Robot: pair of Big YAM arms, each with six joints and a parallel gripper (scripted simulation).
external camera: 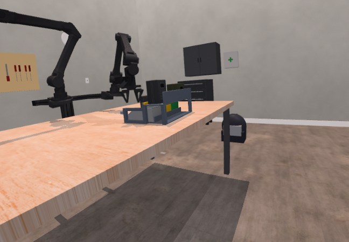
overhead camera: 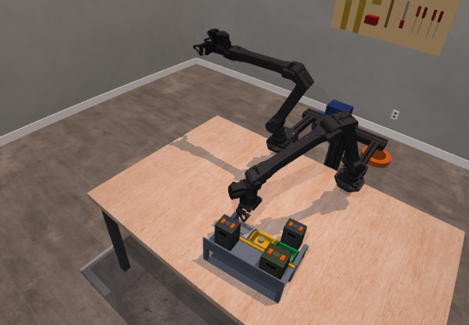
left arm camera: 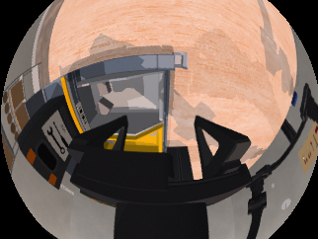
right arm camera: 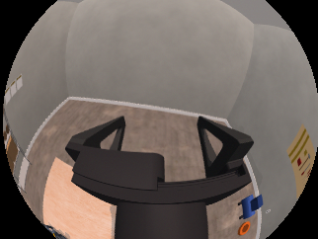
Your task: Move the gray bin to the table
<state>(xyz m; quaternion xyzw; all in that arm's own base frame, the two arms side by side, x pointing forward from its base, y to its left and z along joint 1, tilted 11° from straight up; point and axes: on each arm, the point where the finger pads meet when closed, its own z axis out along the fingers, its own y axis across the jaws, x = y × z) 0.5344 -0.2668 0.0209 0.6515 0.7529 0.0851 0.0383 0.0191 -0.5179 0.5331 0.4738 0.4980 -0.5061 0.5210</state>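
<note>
The gray open bin lies 80 mm ahead of my left hand, 70 mm below it and 20 mm to the left of it. Also, from my left hand: yellow bin: 130 mm to the left, 70 mm below, 60 mm ahead; then gray shelf: 130 mm to the left, 90 mm ahead, 50 mm below; then green bin: 240 mm to the left, 70 mm below, 50 mm ahead.
</note>
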